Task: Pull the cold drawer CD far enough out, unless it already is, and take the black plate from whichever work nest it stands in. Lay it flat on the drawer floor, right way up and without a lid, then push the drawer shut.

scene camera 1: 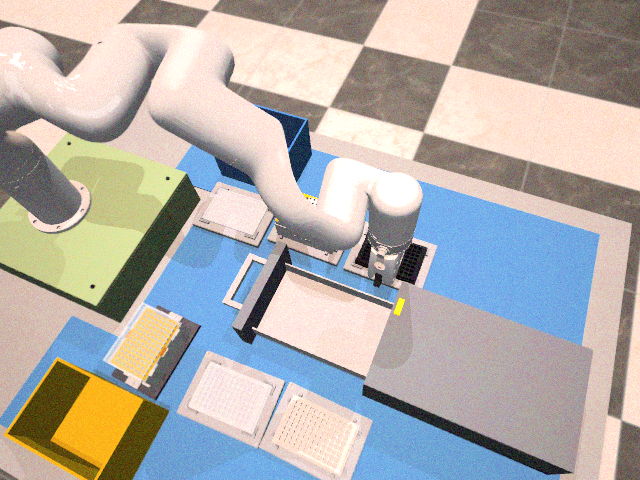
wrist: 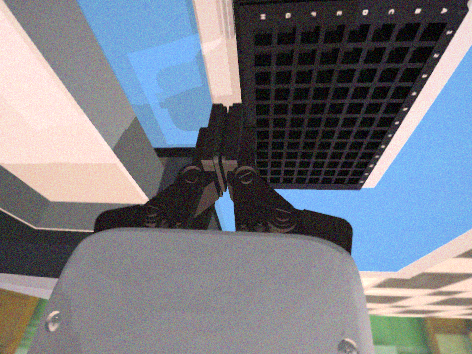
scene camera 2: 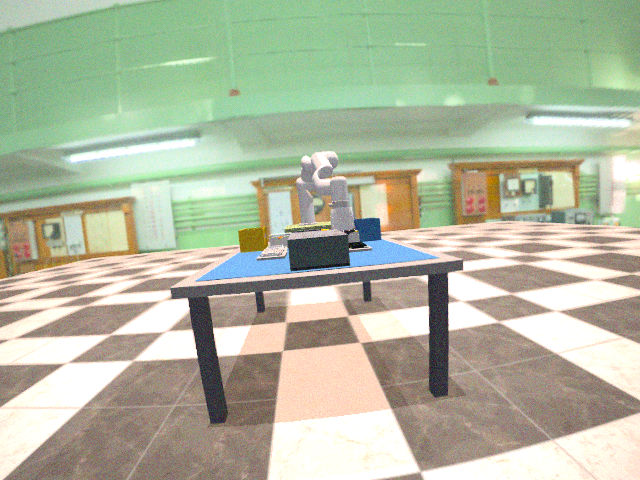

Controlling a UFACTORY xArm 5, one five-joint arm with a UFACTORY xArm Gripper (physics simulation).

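Pixels of known places: gripper, between the fingertips: [wrist: 231, 122]; arm's base, origin of its link: [scene camera 1: 61, 207] [scene camera 2: 308, 224].
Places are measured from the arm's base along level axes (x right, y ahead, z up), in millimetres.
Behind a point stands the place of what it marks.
Observation:
The black plate [scene camera 1: 412, 262] @[x -84, y 723, z -77 mm] [wrist: 325, 100] @[x -94, y 660, z -78 mm] lies right way up, without a lid, in a pale work nest [scene camera 1: 430, 258] @[x -108, y 758, z -91 mm] [wrist: 219, 75] @[x -44, y 647, z -91 mm], behind the drawer in scene view 1. My gripper [scene camera 1: 377, 280] @[x -44, y 672, z -84 mm] [wrist: 231, 122] @[x -44, y 672, z -84 mm] is shut with nothing between its fingers. Its fingertips are beside the plate's drawer-side long edge, over the nest's rim; whether they touch is unclear. The drawer [scene camera 1: 320, 315] @[x 67, y 572, z -86 mm] [wrist: 45, 125] @[x 77, y 655, z -85 mm] stands pulled out from the grey cabinet [scene camera 1: 485, 372] @[x 121, y 868, z -1 mm] [scene camera 2: 318, 251] @[x 140, y 1016, z -47 mm], its visible floor bare. Its handle [scene camera 1: 237, 279] @[x 55, y 408, z -27 mm] points toward the arm's base. No drawer lettering is readable.
Behind the drawer stand a nest with a pale plate [scene camera 1: 232, 211] @[x -118, y 318, z -83 mm], a partly hidden yellow-topped rack [scene camera 1: 310, 197] @[x -157, y 492, z -27 mm] and a blue bin [scene camera 1: 300, 155] @[x -273, y 434, z -45 mm]. In front are a white plate [scene camera 1: 230, 395] @[x 253, y 456, z -77 mm] and a cream plate [scene camera 1: 312, 434] @[x 276, y 615, z -88 mm]. A yellow-welled plate [scene camera 1: 144, 343] @[x 214, y 287, z -26 mm] and a yellow bin [scene camera 1: 98, 418] @[x 352, y 227, z -100 mm] stand at left.

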